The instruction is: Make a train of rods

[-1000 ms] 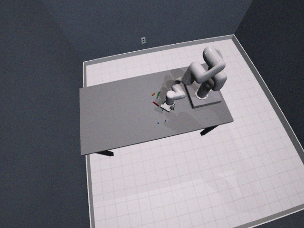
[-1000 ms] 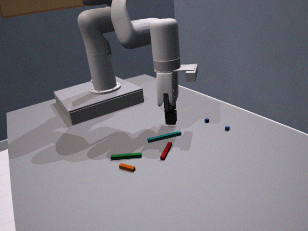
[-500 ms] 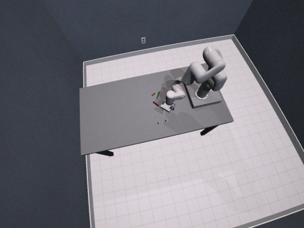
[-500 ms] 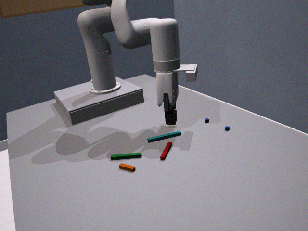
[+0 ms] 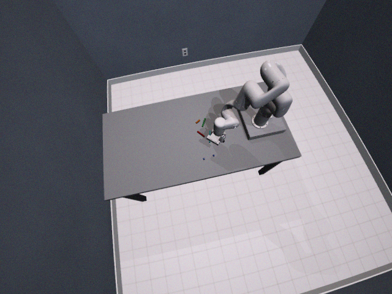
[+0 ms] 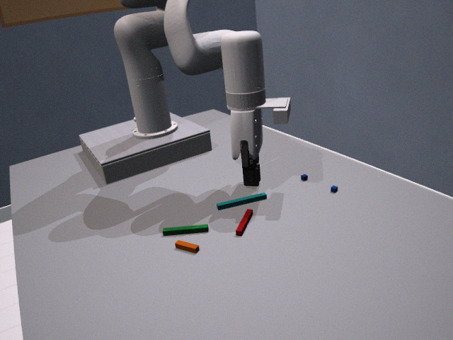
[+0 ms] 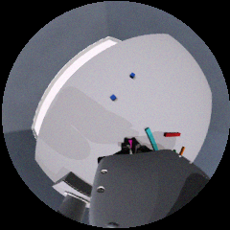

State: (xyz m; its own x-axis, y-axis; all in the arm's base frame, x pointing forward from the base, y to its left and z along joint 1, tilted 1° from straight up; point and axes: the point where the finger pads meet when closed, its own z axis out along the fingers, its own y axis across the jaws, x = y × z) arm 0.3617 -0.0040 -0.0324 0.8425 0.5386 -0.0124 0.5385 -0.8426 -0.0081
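My hand is 6 cm short of the orange rod, 22 cm to the left of it and 2 cm above it. Also, from my hand: red rod (8 cm ahead, 11 cm to the right, 2 cm below); then turquoise rod (3 cm ahead, 6 cm to the right, 2 cm below); then magenta rod (2 cm below).
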